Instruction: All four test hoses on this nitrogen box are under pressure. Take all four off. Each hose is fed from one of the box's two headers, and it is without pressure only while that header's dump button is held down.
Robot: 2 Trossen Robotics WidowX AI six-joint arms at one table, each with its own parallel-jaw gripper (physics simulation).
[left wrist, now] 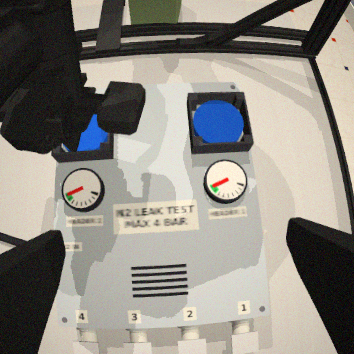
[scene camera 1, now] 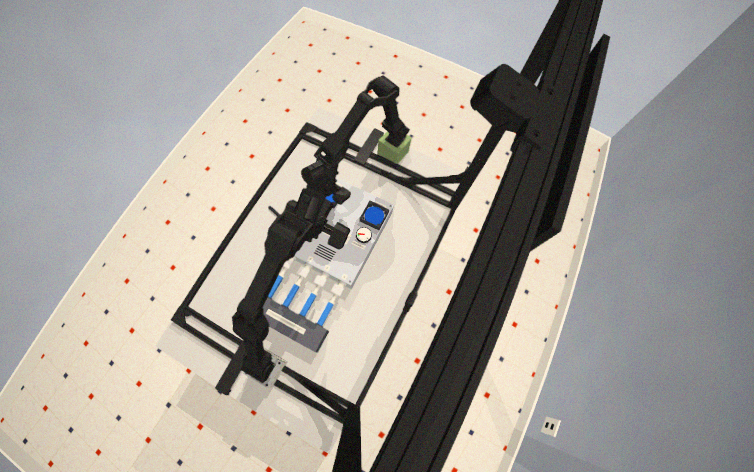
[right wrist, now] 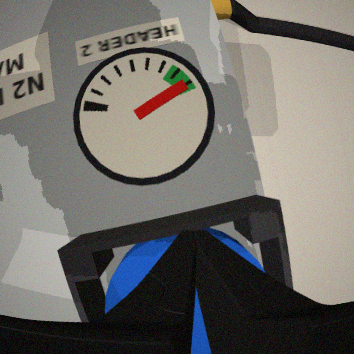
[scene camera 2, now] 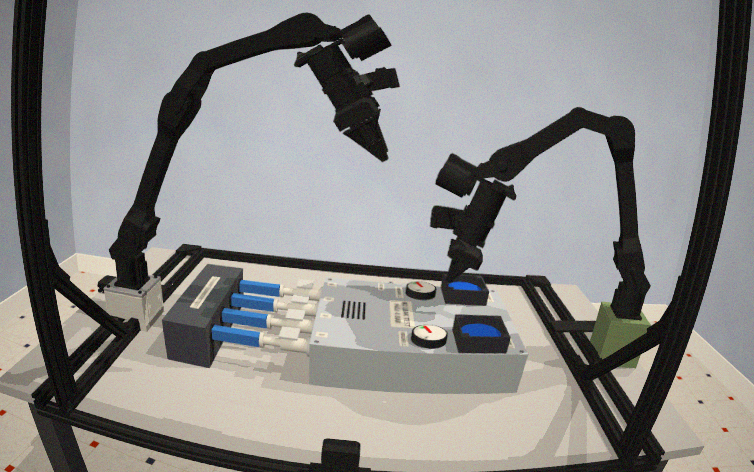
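Pixels of known places: left gripper, fingertip midpoint: (left wrist: 176, 238) (scene camera 1: 326, 219) (scene camera 2: 385, 156); right gripper, fingertip midpoint: (left wrist: 74, 148) (right wrist: 192, 241) (scene camera 2: 448, 281); left arm's base, link origin: (scene camera 1: 262, 367) (scene camera 2: 132, 282); right arm's base, link origin: (scene camera 1: 395, 138) (scene camera 2: 625, 312).
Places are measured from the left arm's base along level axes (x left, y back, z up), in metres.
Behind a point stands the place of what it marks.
Observation:
Four blue hoses (scene camera 2: 259, 287) @[x 0.109, y -0.259, z -0.018 m] (scene camera 2: 252, 302) @[x 0.039, y -0.261, z -0.020 m] (scene camera 2: 244, 317) @[x -0.031, y -0.262, z -0.018 m] (scene camera 2: 236, 336) @[x -0.101, y -0.265, z -0.020 m] with white connectors join the grey box (scene camera 2: 411, 367) @[x -0.122, y -0.550, z -0.027 m] (left wrist: 160, 250) @[x 0.013, y -0.490, z 0.001 m] at ports 1 to 4. The header 1 button (scene camera 1: 374, 215) @[x -0.076, y -0.660, z 0.017 m] (scene camera 2: 481, 330) @[x -0.065, y -0.663, z 0.017 m] (left wrist: 218, 121) @[x -0.075, y -0.660, z 0.017 m] is uncovered. My right gripper (scene camera 2: 451, 279) @[x 0.122, y -0.624, z 0.028 m] (right wrist: 192, 241) @[x 0.122, y -0.624, z 0.028 m] is shut and empty, its tips at the header 2 button (scene camera 2: 464, 286) @[x 0.128, y -0.659, z 0.017 m] (right wrist: 135, 260) @[x 0.099, y -0.630, z 0.017 m] inside its black housing; whether they press it is unclear. The header 2 gauge (right wrist: 144, 145) @[x 0.112, y -0.586, z 0.015 m] has its needle on green, as does the header 1 gauge (left wrist: 225, 190) @[x -0.074, y -0.561, z 0.015 m]. My left gripper (scene camera 2: 383, 158) @[x 0.001, y -0.481, z 0.271 m] (left wrist: 176, 238) @[x 0.001, y -0.481, z 0.271 m] is open and empty, high above the box.
A dark block (scene camera 2: 189, 339) @[x -0.127, y -0.183, z -0.027 m] (scene camera 1: 294, 328) @[x -0.027, y -0.166, z 0.001 m] stands at the hoses' blue ends. A black frame (scene camera 2: 361, 260) @[x 0.408, y -0.452, z -0.058 m] surrounds the work area. A green block (scene camera 1: 393, 147) @[x -0.005, y -0.960, z 0.024 m] (scene camera 2: 614, 339) @[x -0.037, y -0.965, z -0.016 m] carries the right arm. The right arm covers part of the header 2 button in the left wrist view.

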